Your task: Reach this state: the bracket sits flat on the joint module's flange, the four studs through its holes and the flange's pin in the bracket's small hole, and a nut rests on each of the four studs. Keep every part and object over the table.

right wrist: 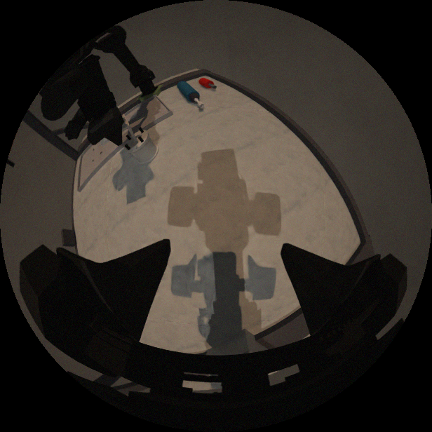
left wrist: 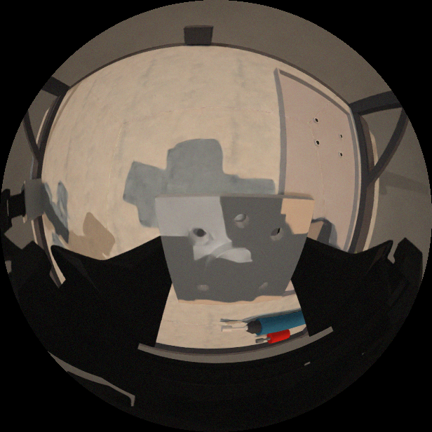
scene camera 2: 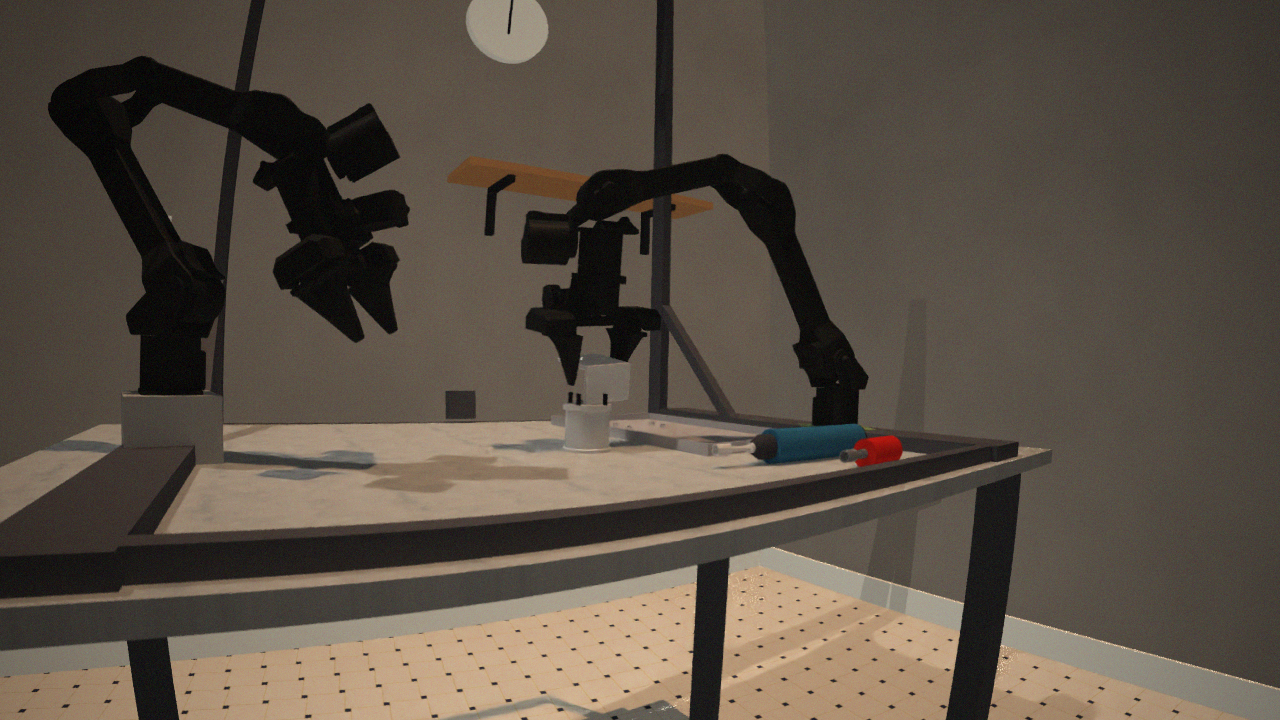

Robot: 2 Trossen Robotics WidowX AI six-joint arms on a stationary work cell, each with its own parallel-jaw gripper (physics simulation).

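Places are measured from the left arm's base along level axes (x ahead, y left, z up), in centimetres.
Where they show: left gripper, fingertip midpoint: (scene camera 2: pixel 592 382); right gripper, fingertip midpoint: (scene camera 2: pixel 377 336); right arm's base, link origin: (scene camera 2: pixel 169 393).
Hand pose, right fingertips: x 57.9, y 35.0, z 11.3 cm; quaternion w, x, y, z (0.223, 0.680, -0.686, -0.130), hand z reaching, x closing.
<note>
Things, the pixels of their top centre, and the offset from my right fingertips. "pt": a spot on its surface instead.
- white joint module, top centre: (scene camera 2: pixel 587 393) dx -20.1, dy -20.9, dz -6.1 cm
- pale bracket, top centre: (scene camera 2: pixel 593 353) dx -20.5, dy -24.8, dz -0.8 cm
- shallow tray, top centre: (scene camera 2: pixel 672 424) dx -32.3, dy -41.1, dz -11.9 cm
- blue-handled tool, surface spot: (scene camera 2: pixel 814 443) pt dx -47.7, dy -12.8, dz -11.2 cm
- short red-handled tool, top centre: (scene camera 2: pixel 869 438) dx -53.3, dy -8.6, dz -10.1 cm
The white joint module (scene camera 2: pixel 587 431) (right wrist: pixel 146 153) stands on the table, its dark studs (scene camera 2: pixel 605 399) (right wrist: pixel 127 147) pointing up. My left gripper (scene camera 2: pixel 595 369) (left wrist: pixel 231 234) is shut on the pale bracket (scene camera 2: pixel 608 379) (left wrist: pixel 245 275), which is held at the module's top. Several studs show in front of the bracket in scene camera 2; whether any is in a hole, I cannot tell. In the left wrist view the bracket hides the flange, and two of its holes look dark. Four small nuts (left wrist: pixel 317 143) lie in the tray. My right gripper (scene camera 2: pixel 376 335) (right wrist: pixel 228 248) is open and empty, high above the table.
The shallow tray (left wrist: pixel 281 125) (scene camera 2: pixel 671 438) lies behind and to the right of the module in scene camera 2. A blue-handled tool (scene camera 2: pixel 814 443) (left wrist: pixel 280 322) (right wrist: pixel 188 92) and a short red-handled tool (scene camera 2: pixel 879 451) (left wrist: pixel 278 336) (right wrist: pixel 205 82) lie near the table's front right edge. A dark raised frame (scene camera 2: pixel 537 522) borders the table.
</note>
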